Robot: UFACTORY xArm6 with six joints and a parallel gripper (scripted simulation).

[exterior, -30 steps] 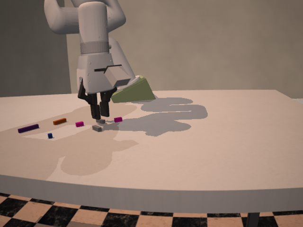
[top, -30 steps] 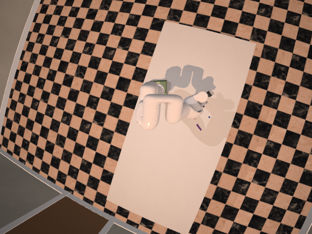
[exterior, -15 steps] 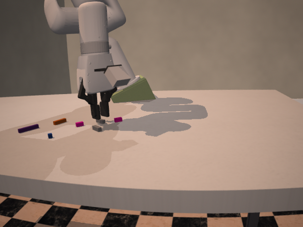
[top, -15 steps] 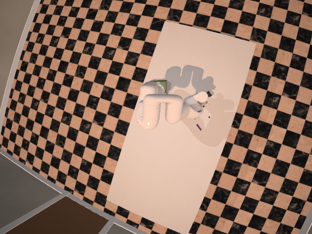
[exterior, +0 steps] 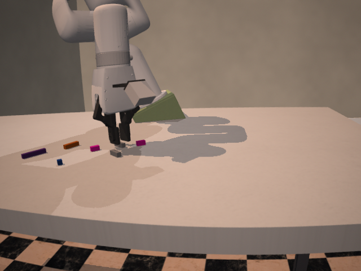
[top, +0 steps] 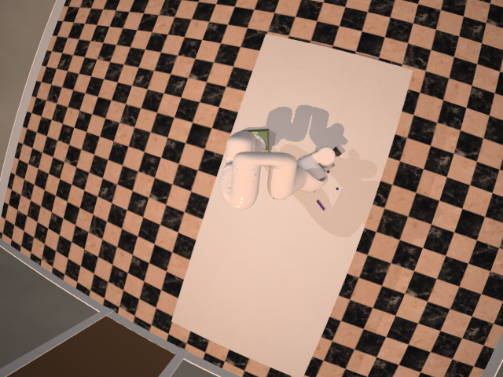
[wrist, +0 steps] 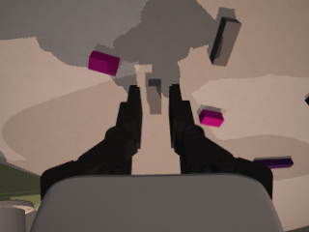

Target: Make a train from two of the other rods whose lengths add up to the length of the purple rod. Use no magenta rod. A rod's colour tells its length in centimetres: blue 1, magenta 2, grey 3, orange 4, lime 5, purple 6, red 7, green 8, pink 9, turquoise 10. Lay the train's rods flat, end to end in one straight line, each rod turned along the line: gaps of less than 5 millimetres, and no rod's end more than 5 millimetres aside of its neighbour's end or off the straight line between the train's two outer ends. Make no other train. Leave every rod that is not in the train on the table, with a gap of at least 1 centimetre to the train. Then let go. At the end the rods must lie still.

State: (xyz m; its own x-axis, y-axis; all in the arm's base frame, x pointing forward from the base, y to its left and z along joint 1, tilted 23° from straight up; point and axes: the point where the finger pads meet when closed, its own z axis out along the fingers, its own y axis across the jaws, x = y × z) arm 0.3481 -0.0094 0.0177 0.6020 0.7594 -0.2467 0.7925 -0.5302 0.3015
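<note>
Now: the orange rod 130 mm to the right of my hand, 30 mm below it and 10 mm behind it. From my hand the other things lie so: purple rod: 200 mm to the right, 50 mm ahead, 30 mm below; then small blue rod: 120 mm ahead, 100 mm to the right, 30 mm below.
</note>
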